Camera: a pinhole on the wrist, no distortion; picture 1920 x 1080 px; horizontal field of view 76.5 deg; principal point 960.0 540.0 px. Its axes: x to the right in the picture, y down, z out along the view. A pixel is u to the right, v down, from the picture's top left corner.
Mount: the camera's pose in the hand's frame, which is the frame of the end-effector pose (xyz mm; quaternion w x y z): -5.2 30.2 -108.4 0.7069 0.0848 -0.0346 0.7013
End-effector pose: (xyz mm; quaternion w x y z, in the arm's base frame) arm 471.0 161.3 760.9 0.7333 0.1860 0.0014 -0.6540
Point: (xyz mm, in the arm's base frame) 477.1 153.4 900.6
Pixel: 1237 738
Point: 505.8 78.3 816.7
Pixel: 1254 99
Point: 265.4 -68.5 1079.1
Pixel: 808 359
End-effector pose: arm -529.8 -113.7 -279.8 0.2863 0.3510 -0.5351 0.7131
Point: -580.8 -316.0 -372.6
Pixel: 1738 863
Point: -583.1 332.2 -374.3
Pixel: behind the camera
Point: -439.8 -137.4 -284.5
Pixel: 445 1026
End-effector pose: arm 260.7 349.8 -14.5 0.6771 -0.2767 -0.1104 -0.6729
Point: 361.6 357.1 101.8
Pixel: 1395 268
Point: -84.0 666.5 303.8
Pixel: 83 900
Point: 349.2 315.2 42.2
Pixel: 1537 66
